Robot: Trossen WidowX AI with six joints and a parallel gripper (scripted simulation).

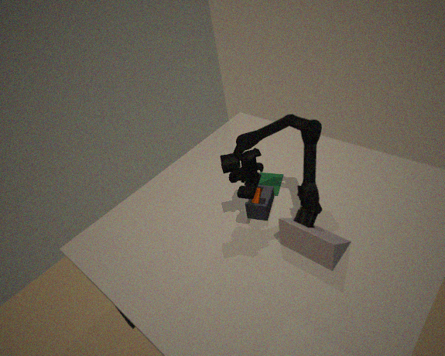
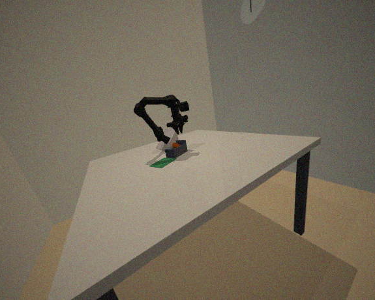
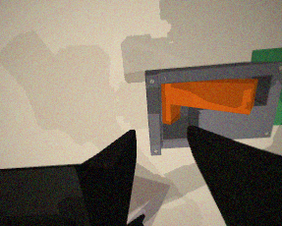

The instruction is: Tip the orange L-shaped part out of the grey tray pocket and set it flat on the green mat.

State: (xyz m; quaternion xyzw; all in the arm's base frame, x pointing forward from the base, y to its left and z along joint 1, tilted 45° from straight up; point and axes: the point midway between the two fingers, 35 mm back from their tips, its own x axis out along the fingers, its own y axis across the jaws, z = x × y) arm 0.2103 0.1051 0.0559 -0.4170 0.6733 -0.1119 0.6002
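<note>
Right now my gripper tip is 100 mm above the orange L-shaped part, 40 mm to the left of it and 10 mm short of it. The rest, counted from my gripper tip: green mat: 200 mm to the right, 150 mm below, 90 mm ahead.
</note>
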